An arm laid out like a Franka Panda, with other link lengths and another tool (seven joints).
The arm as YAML. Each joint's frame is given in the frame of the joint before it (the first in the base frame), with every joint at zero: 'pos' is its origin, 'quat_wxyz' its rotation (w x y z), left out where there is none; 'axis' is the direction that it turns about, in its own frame. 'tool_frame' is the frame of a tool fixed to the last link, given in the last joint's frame.
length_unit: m
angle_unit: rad
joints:
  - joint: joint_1
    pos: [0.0, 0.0, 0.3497]
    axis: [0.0, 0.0, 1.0]
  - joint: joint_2
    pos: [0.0, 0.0, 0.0]
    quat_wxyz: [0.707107, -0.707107, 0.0, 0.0]
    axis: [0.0, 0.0, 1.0]
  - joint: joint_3
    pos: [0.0, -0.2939, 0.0]
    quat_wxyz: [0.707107, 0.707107, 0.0, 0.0]
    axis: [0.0, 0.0, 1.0]
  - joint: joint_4
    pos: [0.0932, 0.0, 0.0]
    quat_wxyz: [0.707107, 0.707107, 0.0, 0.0]
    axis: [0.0, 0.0, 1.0]
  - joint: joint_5
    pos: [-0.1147, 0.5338, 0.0]
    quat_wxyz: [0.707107, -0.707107, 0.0, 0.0]
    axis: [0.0, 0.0, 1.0]
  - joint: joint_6
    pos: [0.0, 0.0, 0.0]
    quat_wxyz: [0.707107, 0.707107, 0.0, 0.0]
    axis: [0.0, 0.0, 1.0]
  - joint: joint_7
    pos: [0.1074, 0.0, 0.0]
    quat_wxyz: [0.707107, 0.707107, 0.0, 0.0]
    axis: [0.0, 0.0, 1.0]
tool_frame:
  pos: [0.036, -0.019, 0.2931]
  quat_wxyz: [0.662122, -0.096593, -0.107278, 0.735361]
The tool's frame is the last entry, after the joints.
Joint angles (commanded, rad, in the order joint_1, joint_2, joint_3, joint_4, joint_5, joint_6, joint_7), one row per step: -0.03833, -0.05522, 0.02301, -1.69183, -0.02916, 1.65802, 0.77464; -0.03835, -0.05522, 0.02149, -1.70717, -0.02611, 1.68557, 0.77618; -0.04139, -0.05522, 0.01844, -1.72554, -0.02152, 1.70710, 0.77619; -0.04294, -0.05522, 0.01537, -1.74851, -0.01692, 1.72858, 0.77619; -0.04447, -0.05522, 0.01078, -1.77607, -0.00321, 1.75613, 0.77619; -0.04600, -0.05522, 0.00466, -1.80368, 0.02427, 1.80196, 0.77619; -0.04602, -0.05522, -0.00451, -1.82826, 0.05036, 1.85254, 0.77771; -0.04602, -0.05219, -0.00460, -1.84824, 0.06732, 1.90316, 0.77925; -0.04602, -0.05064, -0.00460, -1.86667, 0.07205, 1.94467, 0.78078; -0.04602, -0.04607, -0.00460, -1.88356, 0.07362, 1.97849, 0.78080; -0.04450, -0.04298, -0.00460, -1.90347, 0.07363, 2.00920, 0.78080; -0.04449, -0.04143, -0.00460, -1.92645, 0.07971, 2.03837, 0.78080; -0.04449, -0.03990, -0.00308, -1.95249, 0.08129, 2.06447, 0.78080; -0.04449, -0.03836, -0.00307, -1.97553, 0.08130, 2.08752, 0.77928
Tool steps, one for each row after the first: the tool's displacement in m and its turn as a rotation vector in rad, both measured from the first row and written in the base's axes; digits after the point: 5 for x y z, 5 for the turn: 0.00463, -0.00036, -0.00647, 0.00303, -0.01230, -0.00253; 0.00657, -0.00380, -0.01602, 0.00772, -0.01555, -0.00855; 0.00727, -0.00612, -0.02881, 0.01250, -0.01418, -0.01330; 0.00825, -0.00726, -0.04401, 0.02631, -0.01455, -0.02110; 0.01411, -0.00651, -0.05642, 0.05308, -0.03368, -0.03363; 0.02162, -0.00814, -0.06561, 0.07789, -0.06080, -0.05080; 0.03031, -0.00539, -0.07361, 0.09303, -0.08894, -0.05828; 0.03639, -0.00539, -0.08078, 0.09644, -0.11060, -0.06285; 0.04055, -0.00587, -0.09058, 0.09694, -0.12301, -0.06507; 0.04273, -0.00531, -0.10193, 0.09615, -0.13066, -0.06530; 0.04324, -0.00469, -0.11452, 0.10095, -0.13549, -0.06932; 0.04159, -0.00363, -0.12988, 0.10165, -0.13399, -0.07043; 0.03972, -0.00397, -0.14359, 0.10078, -0.13250, -0.07070
